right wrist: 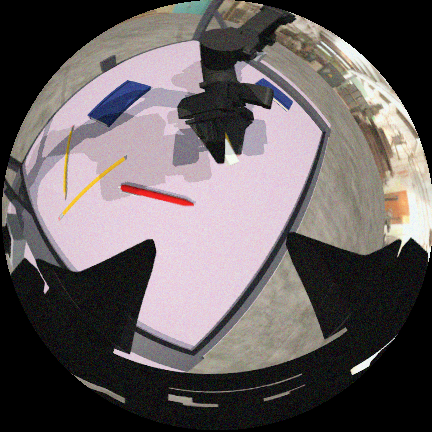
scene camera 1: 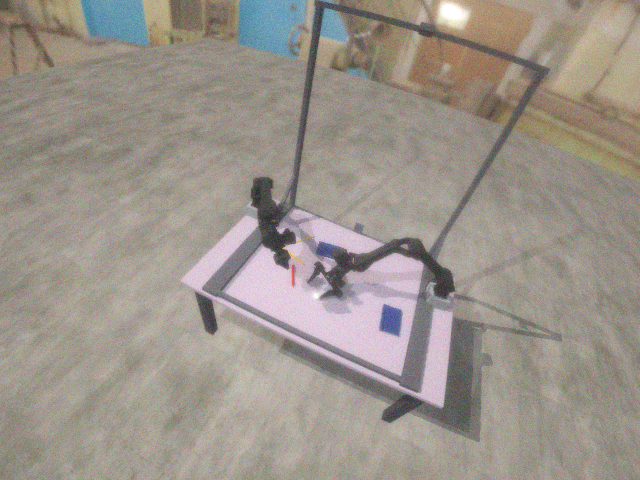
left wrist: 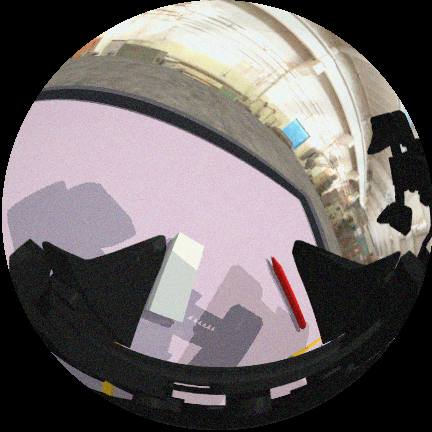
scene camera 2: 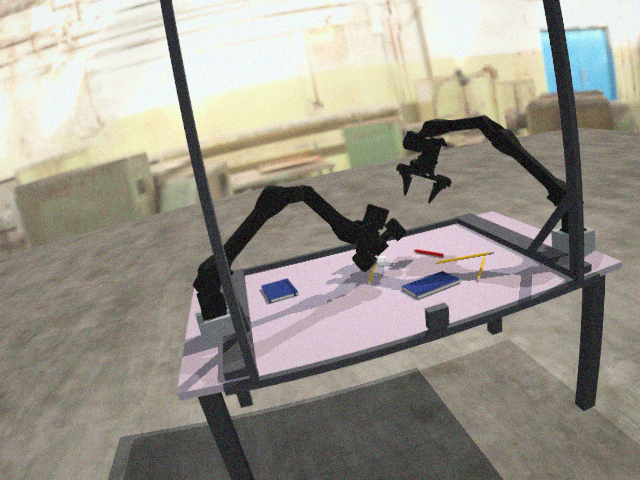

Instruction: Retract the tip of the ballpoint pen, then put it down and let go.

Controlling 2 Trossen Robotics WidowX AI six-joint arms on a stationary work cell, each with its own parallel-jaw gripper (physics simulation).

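Frame: origin at the left arm's base, x back, y right, z up, level; metres.
Seen in the pictures: left gripper, fingertip midpoint: [right wrist: 230, 158] [scene camera 1: 313, 290] [left wrist: 231, 245] [scene camera 2: 386, 248]; right gripper, fingertip midpoint: [right wrist: 221, 243] [scene camera 1: 285, 263] [left wrist: 376, 188] [scene camera 2: 416, 199]; left arm's base, origin of the base link: [scene camera 1: 440, 292] [scene camera 2: 214, 313]; right arm's base, origin of the base link: [scene camera 1: 258, 204].
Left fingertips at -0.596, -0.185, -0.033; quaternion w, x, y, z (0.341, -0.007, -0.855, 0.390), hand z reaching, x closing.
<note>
Pixels of each thing's middle, then the offset from my left fingertips to it, as dx, dy, dz.
- red ballpoint pen, body centre: [left wrist: 290, 297] [right wrist: 154, 195] [scene camera 2: 428, 252] [scene camera 1: 292, 275] -0.117, +0.073, -0.032
- white block, body centre: [left wrist: 175, 276] [right wrist: 225, 150] [scene camera 2: 381, 260] +0.029, +0.012, -0.031
- yellow pencil, body centre: [scene camera 2: 372, 270] +0.088, +0.065, -0.033
The red ballpoint pen [scene camera 1: 293, 275] [scene camera 2: 429, 253] [left wrist: 288, 293] [right wrist: 157, 195] lies flat on the table, apart from both grippers. One end tapers; whether its writing tip is out is too small to tell. My left gripper [scene camera 1: 313, 289] [scene camera 2: 383, 246] [left wrist: 231, 245] is open and empty, low over the table beside the pen. In the left wrist view the pen shows between the fingers, near the right-hand one, on the table beyond them. My right gripper [scene camera 1: 291, 253] [scene camera 2: 417, 198] [right wrist: 221, 243] is open and empty, high above the table.
A white block [left wrist: 177, 280] [scene camera 2: 381, 260] lies by the left gripper, a yellow pencil [scene camera 2: 371, 273] near it. Two more yellow pencils [right wrist: 67, 160] [right wrist: 95, 185] lie near the pen. Two blue notebooks [scene camera 2: 430, 285] [scene camera 2: 279, 290] lie on the table. A dark frame rises at the table's edge.
</note>
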